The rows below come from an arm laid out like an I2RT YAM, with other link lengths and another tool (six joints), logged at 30 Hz.
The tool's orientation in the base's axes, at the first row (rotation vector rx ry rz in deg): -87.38 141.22 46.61
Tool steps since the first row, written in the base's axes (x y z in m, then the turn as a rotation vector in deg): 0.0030 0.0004 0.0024 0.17 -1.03 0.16; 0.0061 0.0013 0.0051 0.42 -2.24 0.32; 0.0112 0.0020 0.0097 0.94 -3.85 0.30; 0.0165 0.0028 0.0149 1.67 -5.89 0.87
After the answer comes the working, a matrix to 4 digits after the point.
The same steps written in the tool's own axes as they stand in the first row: -0.0027 -0.0015 -0.0023 0.67 -0.44 -0.69; -0.0059 -0.0029 -0.0047 1.45 -1.01 -1.48; -0.0106 -0.0053 -0.0090 2.48 -2.02 -2.36; -0.0158 -0.0077 -0.0139 3.52 -3.14 -4.00
The tool's axes in the first row as the columns of a matrix, in the base's axes (rounded; the answer above uses it unrounded):
-0.4803 -0.8613 -0.1655
-0.7906 0.3435 0.5069
-0.3797 0.3743 -0.8460

